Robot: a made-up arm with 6 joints. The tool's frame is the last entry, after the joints. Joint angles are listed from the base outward. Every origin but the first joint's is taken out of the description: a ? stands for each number. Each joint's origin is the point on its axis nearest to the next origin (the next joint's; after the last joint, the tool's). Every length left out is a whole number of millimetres.
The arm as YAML. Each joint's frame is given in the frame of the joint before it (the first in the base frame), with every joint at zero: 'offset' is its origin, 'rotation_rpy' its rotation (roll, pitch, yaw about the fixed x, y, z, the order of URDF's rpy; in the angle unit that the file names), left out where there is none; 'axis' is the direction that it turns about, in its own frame. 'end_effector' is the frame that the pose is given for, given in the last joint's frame.
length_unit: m
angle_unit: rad
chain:
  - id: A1
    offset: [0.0, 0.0, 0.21]
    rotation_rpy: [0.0, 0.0, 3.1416]
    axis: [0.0, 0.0, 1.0]
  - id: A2
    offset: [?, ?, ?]
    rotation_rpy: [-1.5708, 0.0, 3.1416]
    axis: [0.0, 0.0, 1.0]
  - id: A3
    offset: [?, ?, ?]
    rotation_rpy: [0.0, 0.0, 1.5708]
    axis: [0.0, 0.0, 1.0]
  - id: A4
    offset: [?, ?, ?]
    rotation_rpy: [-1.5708, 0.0, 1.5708]
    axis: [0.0, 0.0, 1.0]
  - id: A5
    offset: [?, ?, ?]
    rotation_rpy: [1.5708, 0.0, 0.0]
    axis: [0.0, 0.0, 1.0]
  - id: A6
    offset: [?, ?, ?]
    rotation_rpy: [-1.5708, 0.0, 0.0]
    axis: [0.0, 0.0, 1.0]
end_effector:
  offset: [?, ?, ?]
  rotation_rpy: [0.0, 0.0, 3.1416]
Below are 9 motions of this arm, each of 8 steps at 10 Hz.
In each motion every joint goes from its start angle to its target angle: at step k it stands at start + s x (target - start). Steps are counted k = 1, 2, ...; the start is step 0. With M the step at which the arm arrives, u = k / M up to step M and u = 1 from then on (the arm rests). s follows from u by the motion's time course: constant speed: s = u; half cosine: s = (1 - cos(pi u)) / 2; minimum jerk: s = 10 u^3 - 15 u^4 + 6 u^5.
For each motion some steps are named. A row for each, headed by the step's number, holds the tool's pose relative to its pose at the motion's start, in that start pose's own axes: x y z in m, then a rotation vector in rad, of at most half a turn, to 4 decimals.
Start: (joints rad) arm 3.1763 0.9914 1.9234 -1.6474 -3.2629 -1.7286
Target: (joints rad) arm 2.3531 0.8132 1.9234 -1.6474 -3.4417 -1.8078
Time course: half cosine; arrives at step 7
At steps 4, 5, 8:
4: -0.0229 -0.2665 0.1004 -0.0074 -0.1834 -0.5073
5: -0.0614 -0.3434 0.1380 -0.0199 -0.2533 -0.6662
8: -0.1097 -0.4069 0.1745 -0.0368 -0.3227 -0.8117

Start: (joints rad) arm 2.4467 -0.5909 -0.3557 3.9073 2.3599 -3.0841
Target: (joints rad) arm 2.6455 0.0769 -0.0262 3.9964 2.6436 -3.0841
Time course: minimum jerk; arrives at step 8
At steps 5, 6, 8:
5: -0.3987 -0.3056 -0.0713 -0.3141 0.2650 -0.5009
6: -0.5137 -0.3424 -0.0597 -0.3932 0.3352 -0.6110
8: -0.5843 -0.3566 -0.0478 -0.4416 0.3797 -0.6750

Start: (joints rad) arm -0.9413 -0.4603 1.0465 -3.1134 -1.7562 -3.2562
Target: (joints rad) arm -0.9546 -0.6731 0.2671 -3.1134 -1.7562 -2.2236
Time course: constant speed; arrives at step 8
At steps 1, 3, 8:
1: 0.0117 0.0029 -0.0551 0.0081 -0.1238 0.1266
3: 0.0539 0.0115 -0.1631 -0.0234 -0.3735 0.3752
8: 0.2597 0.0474 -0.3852 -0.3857 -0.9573 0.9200

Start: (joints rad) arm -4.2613 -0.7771 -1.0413 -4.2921 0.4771 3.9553
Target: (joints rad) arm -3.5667 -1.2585 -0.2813 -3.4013 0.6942 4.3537
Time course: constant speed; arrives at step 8
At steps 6, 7, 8:
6: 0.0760 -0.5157 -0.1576 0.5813 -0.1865 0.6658
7: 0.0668 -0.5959 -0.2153 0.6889 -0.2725 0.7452
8: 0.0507 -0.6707 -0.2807 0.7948 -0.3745 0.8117

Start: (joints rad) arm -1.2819 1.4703 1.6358 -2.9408 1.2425 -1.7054
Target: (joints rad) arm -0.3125 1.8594 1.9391 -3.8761 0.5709 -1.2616
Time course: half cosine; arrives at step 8
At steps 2, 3, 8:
2: 0.1006 -0.0616 -0.0604 0.1710 0.2726 -0.0529
3: 0.1843 -0.1322 -0.1492 0.3778 0.5463 -0.1458
8: 0.1646 -0.3676 -0.5648 1.2903 1.2684 -1.0098

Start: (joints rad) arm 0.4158 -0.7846 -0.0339 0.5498 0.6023 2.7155
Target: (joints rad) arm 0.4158 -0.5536 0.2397 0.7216 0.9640 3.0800
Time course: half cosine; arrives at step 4
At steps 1, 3, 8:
1: -0.0567 0.0046 0.0214 0.0292 -0.1131 0.0968
3: -0.3342 0.0088 0.0682 0.0947 -0.6629 0.5808
8: -0.3902 0.0062 0.0668 0.0932 -0.7772 0.6827

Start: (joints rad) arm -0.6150 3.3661 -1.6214 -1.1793 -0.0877 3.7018
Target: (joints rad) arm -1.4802 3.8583 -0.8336 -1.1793 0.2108 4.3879
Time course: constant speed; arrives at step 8
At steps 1, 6, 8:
1: -0.0885 -0.0161 -0.0424 -0.0236 -0.2208 0.1200
6: -0.2697 -0.2638 -0.4002 -0.3214 -1.2498 0.8441
8: -0.1794 -0.4237 -0.5138 -0.4775 -1.6272 1.1576

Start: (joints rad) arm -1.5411 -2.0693 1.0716 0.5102 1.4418 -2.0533
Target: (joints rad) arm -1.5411 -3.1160 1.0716 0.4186 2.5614 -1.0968
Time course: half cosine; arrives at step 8
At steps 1, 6, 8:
1: -0.0198 0.0100 -0.0258 -0.0076 -0.0023 0.0167
6: -0.4092 0.4731 -0.3860 -0.1615 0.1912 0.4651
8: -0.4609 0.5910 -0.4014 -0.1656 0.2629 0.5715

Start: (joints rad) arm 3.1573 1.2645 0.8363 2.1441 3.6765 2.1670
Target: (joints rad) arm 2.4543 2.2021 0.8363 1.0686 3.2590 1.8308
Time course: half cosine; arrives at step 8
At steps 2, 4, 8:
2: -0.0929 -0.0812 0.0230 -0.1051 0.2083 -0.0010
4: -0.3349 -0.2134 0.1328 -0.2909 0.6834 -0.0581
8: -0.6708 -0.1886 0.3449 -0.3315 1.2188 -0.2109

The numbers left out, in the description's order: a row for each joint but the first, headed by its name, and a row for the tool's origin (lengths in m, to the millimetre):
A2: 0.0 -0.053 0.0
A3: 0.0 -0.564 0.0
A4: -0.412 0.0 0.0
A5: 0.0 0.0 0.0
A6: 0.0 0.119 0.0
tool: 0.0 0.0 0.0

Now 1 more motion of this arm.
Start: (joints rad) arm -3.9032 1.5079 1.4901 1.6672 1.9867 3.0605
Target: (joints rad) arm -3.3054 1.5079 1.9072 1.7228 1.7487 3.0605
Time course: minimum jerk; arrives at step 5
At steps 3, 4, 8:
3: 0.0457 0.2340 0.1671 -0.2746 0.1696 0.3858
4: 0.0381 0.3323 0.1995 -0.4023 0.2612 0.5135
8: 0.0347 0.3541 0.2043 -0.4324 0.2834 0.5401

